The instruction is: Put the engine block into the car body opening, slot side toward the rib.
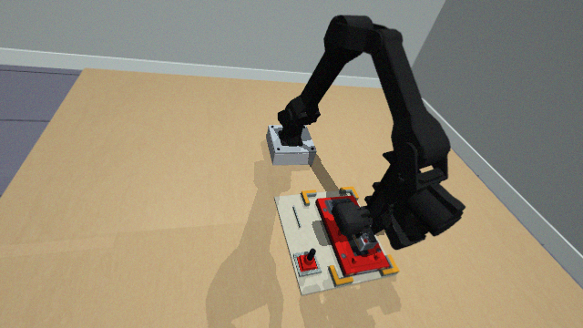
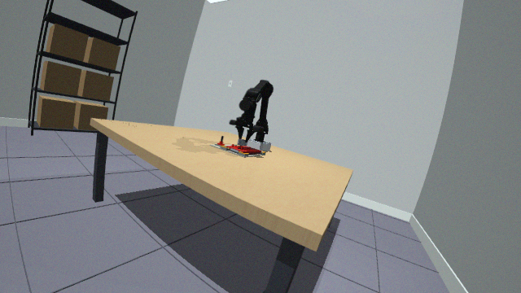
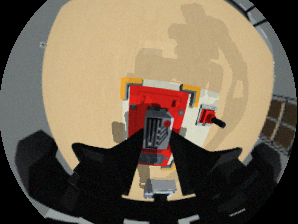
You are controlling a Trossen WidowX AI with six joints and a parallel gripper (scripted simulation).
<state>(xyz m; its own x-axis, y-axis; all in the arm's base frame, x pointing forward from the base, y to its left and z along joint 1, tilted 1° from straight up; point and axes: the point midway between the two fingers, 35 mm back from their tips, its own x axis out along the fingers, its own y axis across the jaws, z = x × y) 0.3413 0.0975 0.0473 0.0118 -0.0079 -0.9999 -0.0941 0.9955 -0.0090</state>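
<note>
Now: gripper tip 4 cm past the pale base plate, 3 cm to the left of it and 5 cm above it. Also, from my gripper tip: grey engine block: 1 cm below.
</note>
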